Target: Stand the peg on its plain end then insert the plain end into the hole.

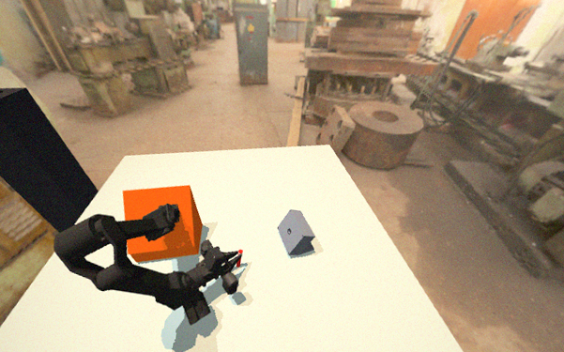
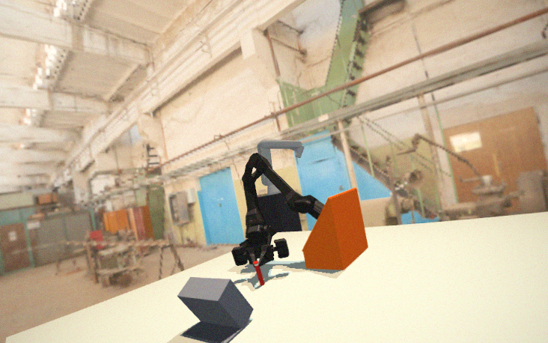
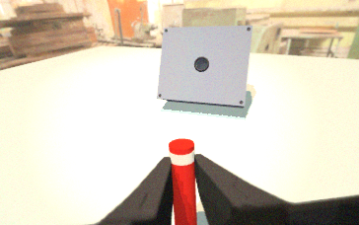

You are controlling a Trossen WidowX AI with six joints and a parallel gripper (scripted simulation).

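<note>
Right now my gripper tip is 10 mm above the red peg. Also, from my gripper tip: sloped panel (210 mm ahead, 70 mm to the left, 10 mm below).
</note>
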